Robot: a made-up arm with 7 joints.
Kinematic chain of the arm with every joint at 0, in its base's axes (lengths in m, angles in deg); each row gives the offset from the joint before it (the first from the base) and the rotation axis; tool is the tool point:
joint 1: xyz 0 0.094 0 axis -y
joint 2: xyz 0 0.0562 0 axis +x
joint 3: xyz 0 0 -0.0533 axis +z
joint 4: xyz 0 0 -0.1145 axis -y
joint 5: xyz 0 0 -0.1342 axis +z
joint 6: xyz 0 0 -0.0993 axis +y
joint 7: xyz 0 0 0 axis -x
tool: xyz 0 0 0
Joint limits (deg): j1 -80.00..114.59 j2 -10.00..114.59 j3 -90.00..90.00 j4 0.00..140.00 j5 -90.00..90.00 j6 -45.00..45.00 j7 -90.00..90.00
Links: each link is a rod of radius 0.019 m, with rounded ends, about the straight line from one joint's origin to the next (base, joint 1, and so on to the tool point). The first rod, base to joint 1, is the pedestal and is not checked.
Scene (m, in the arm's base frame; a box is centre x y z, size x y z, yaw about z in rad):
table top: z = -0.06
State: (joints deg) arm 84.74 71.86 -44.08 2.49 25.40 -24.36 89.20
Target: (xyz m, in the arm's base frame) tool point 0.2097 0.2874 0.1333
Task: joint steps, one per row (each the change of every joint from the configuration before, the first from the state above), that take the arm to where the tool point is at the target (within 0.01 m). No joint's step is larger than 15 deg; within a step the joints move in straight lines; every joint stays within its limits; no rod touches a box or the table.
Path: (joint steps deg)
1: -0.54 1.72 -0.28 14.84 0.00 0.00 0.00
2: -0.54 1.71 -0.28 14.84 0.00 0.00 0.00
3: -0.54 1.72 -0.28 14.85 0.00 0.00 0.00
4: -0.55 1.72 -0.28 14.84 0.00 0.00 0.00
5: -0.54 1.72 -0.28 14.84 0.00 0.00 0.00
6: -0.54 1.71 -0.28 14.84 0.00 0.00 0.00

